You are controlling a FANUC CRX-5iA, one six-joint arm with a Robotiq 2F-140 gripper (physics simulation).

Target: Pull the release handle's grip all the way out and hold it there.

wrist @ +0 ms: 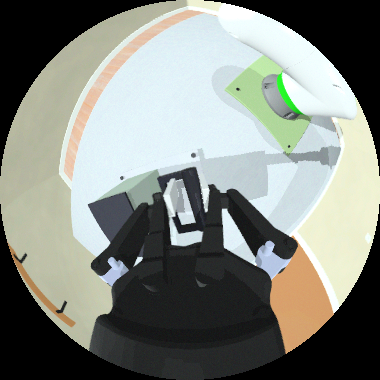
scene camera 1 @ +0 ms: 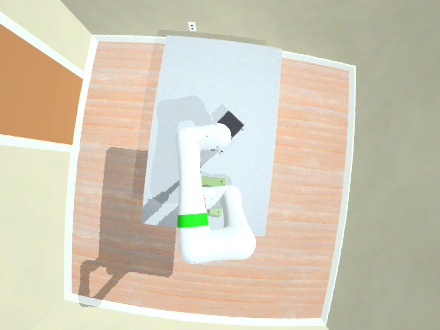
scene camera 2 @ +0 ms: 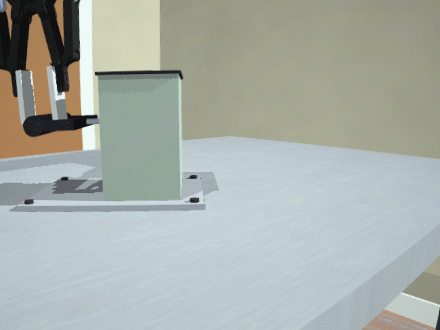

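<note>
The release handle's grip, a black loop [scene camera 2: 37,126] [wrist: 195,201], sticks out level from the side of a pale green box [scene camera 2: 141,135] [wrist: 142,190] with a dark lid [scene camera 1: 231,124] [scene camera 2: 140,74] [wrist: 111,210]. A short grey rod shows between grip and box in the scene camera 2 view. My gripper [scene camera 2: 44,118] [wrist: 187,184] points down and is shut on the grip's outer bar, one pale finger pad inside the loop and the other outside it. The arm hides the grip in the scene camera 1 view.
The box stands on a flat base plate [scene camera 2: 150,206] with dark bolts, on the pale grey table [scene camera 1: 220,65] [scene camera 2: 280,240] [wrist: 150,100]. A green mounting plate [scene camera 1: 215,181] [wrist: 250,92] lies by the arm's base. The white arm [scene camera 1: 190,175] reaches over the table.
</note>
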